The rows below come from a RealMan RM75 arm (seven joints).
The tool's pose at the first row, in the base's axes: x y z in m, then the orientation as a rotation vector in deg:
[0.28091, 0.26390, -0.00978, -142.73, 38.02, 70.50]
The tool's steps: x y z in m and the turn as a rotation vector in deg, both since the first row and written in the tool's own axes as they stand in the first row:
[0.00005, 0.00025, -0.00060, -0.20, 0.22, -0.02]
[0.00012, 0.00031, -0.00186, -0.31, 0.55, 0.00]
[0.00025, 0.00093, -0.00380, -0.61, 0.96, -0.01]
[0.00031, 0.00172, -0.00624, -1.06, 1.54, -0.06]
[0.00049, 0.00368, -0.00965, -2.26, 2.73, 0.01]
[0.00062, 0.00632, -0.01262, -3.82, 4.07, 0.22]
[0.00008, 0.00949, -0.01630, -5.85, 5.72, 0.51]
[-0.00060, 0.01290, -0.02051, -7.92, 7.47, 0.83]
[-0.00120, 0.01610, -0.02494, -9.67, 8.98, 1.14]
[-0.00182, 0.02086, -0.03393, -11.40, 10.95, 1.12]
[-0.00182, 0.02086, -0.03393, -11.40, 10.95, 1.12]
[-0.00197, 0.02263, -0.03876, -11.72, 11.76, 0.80]
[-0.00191, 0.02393, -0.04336, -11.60, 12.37, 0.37]
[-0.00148, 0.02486, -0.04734, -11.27, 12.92, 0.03]
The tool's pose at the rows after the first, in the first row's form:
[0.28121, 0.26341, -0.00947, -143.06, 37.96, 70.36]
[0.28206, 0.26278, -0.00878, -143.41, 38.02, 70.05]
[0.28311, 0.26136, -0.00776, -143.97, 37.97, 69.76]
[0.28437, 0.25959, -0.00639, -144.78, 37.84, 69.34]
[0.28574, 0.25636, -0.00460, -146.67, 37.66, 68.69]
[0.28643, 0.25276, -0.00307, -148.96, 37.54, 68.12]
[0.28697, 0.24858, -0.00059, -151.88, 37.36, 67.45]
[0.28767, 0.24400, 0.00229, -154.91, 37.20, 66.65]
[0.28866, 0.23948, 0.00526, -157.49, 37.11, 65.90]
[0.29190, 0.23162, 0.01088, -160.39, 36.66, 64.38]
[0.29190, 0.23162, 0.01088, -160.39, 36.66, 64.38]
[0.29414, 0.22801, 0.01379, -161.25, 36.23, 63.40]
[0.29658, 0.22486, 0.01642, -161.58, 35.83, 62.37]
[0.29900, 0.22219, 0.01840, -161.69, 35.64, 61.34]

